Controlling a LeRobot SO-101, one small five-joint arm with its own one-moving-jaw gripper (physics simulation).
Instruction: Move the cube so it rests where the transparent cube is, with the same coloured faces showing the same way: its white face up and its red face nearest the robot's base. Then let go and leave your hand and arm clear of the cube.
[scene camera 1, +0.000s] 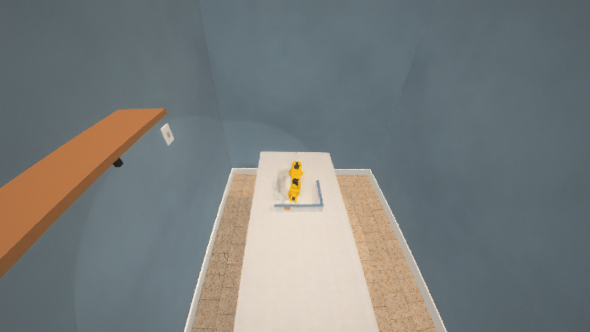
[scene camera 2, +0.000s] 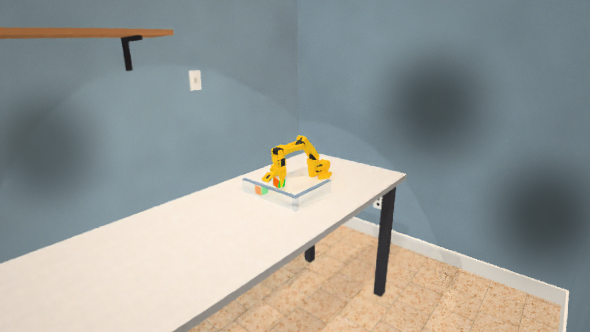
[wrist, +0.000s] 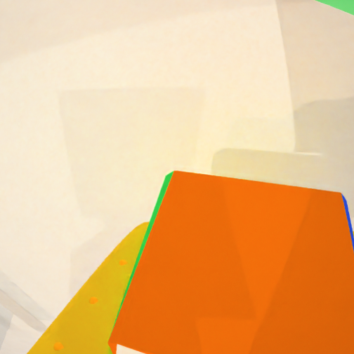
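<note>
The solid cube (scene camera 2: 276, 183) (wrist: 230, 260) shows a large orange-red face in the wrist view, with thin green and blue edges at its sides and a white strip at the bottom. My gripper (scene camera 2: 279, 184) is shut on it, above the table inside the clear-walled area; one yellow jaw shows at the cube's left in the wrist view, the other is hidden. In scene camera 1 the cube is hidden under the arm. The transparent cube (scene camera 1: 287, 208) (scene camera 2: 261, 190) (wrist: 341, 4), pale red and green, stands apart from the held cube, farther from the base; its green corner shows at upper right in the wrist view.
Low clear walls with a blue rim (scene camera 1: 300, 205) (scene camera 2: 270, 188) run around the far side and one flank of the work area, close to the transparent cube. The white table (scene camera 1: 300, 260) (scene camera 2: 165, 255) carries the arm. A wooden shelf (scene camera 1: 85, 170) (scene camera 2: 100, 33) is on the wall.
</note>
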